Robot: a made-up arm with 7 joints. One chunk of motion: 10 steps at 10 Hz.
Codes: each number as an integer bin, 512 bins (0 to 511) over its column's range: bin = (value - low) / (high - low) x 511, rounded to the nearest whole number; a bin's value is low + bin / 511 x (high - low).
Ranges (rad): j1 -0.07..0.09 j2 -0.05..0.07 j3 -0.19..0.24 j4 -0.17..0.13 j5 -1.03..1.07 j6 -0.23..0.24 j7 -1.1..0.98
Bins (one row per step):
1: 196 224 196 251 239 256 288
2: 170 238 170 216 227 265 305
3: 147 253 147 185 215 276 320
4: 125 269 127 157 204 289 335
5: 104 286 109 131 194 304 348
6: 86 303 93 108 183 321 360
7: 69 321 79 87 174 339 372
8: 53 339 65 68 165 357 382
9: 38 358 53 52 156 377 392
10: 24 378 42 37 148 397 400
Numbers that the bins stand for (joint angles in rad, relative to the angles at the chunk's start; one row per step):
1: -0.0086 0.0026 -0.0251 -0.0226 -0.0478 0.0055 0.0723
2: -0.0168 0.0059 -0.0469 -0.0432 -0.0971 0.0137 0.1415
3: -0.0240 0.0094 -0.0663 -0.0614 -0.1464 0.0239 0.2025
4: -0.0309 0.0132 -0.0831 -0.0778 -0.1916 0.0358 0.2636
5: -0.0374 0.0172 -0.0983 -0.0931 -0.2327 0.0496 0.3165
6: -0.0431 0.0212 -0.1117 -0.1066 -0.2779 0.0652 0.3654
7: -0.0484 0.0254 -0.1235 -0.1189 -0.3149 0.0818 0.4142
8: -0.0534 0.0296 -0.1353 -0.1301 -0.3519 0.0984 0.4549
9: -0.0581 0.0341 -0.1454 -0.1395 -0.3889 0.1168 0.4956
10: -0.0625 0.0388 -0.1547 -0.1483 -0.4218 0.1351 0.5282

